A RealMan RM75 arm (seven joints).
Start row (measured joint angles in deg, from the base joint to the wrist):
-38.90, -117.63, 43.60, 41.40, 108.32, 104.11, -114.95
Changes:
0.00, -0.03, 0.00, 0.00, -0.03, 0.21, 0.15
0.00, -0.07, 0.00, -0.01, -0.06, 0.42, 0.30
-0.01, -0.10, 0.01, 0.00, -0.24, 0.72, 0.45
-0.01, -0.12, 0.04, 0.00, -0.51, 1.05, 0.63
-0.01, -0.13, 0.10, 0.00, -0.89, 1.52, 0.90
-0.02, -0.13, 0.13, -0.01, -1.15, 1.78, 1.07
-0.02, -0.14, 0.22, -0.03, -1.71, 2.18, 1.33
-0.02, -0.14, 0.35, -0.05, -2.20, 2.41, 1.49
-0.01, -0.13, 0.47, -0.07, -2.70, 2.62, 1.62
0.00, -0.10, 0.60, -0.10, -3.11, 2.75, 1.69
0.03, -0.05, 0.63, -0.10, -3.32, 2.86, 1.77
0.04, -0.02, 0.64, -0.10, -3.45, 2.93, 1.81
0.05, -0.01, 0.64, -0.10, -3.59, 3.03, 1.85
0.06, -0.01, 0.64, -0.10, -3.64, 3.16, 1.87
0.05, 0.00, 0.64, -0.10, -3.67, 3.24, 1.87
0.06, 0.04, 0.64, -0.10, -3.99, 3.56, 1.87
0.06, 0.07, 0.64, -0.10, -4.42, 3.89, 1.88
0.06, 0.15, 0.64, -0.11, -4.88, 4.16, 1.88
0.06, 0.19, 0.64, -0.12, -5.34, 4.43, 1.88
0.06, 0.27, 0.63, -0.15, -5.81, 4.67, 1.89
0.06, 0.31, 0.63, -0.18, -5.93, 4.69, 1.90
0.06, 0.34, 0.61, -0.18, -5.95, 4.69, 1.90
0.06, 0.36, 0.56, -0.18, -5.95, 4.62, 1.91
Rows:
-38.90, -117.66, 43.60, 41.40, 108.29, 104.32, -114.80
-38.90, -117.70, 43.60, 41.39, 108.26, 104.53, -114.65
-38.91, -117.73, 43.61, 41.40, 108.08, 104.83, -114.50
-38.91, -117.75, 43.64, 41.40, 107.81, 105.16, -114.32
-38.91, -117.76, 43.70, 41.40, 107.43, 105.63, -114.05
-38.92, -117.76, 43.73, 41.39, 107.17, 105.89, -113.88
-38.92, -117.77, 43.82, 41.37, 106.61, 106.29, -113.62
-38.92, -117.77, 43.95, 41.35, 106.12, 106.52, -113.46
-38.91, -117.76, 44.07, 41.33, 105.62, 106.73, -113.33
-38.90, -117.73, 44.20, 41.30, 105.21, 106.86, -113.26
-38.87, -117.68, 44.23, 41.30, 105.00, 106.97, -113.18
-38.86, -117.65, 44.24, 41.30, 104.87, 107.04, -113.14
-38.85, -117.64, 44.24, 41.30, 104.73, 107.14, -113.10
-38.84, -117.64, 44.24, 41.30, 104.68, 107.27, -113.08
-38.85, -117.63, 44.24, 41.30, 104.65, 107.35, -113.08
-38.84, -117.59, 44.24, 41.30, 104.33, 107.67, -113.08
-38.84, -117.56, 44.24, 41.30, 103.90, 108.00, -113.07
-38.84, -117.48, 44.24, 41.29, 103.44, 108.27, -113.07
-38.84, -117.44, 44.24, 41.28, 102.98, 108.54, -113.07
-38.84, -117.36, 44.23, 41.25, 102.51, 108.78, -113.06
-38.84, -117.32, 44.23, 41.22, 102.39, 108.80, -113.05
-38.84, -117.29, 44.21, 41.22, 102.37, 108.80, -113.05
-38.84, -117.27, 44.16, 41.22, 102.37, 108.73, -113.04

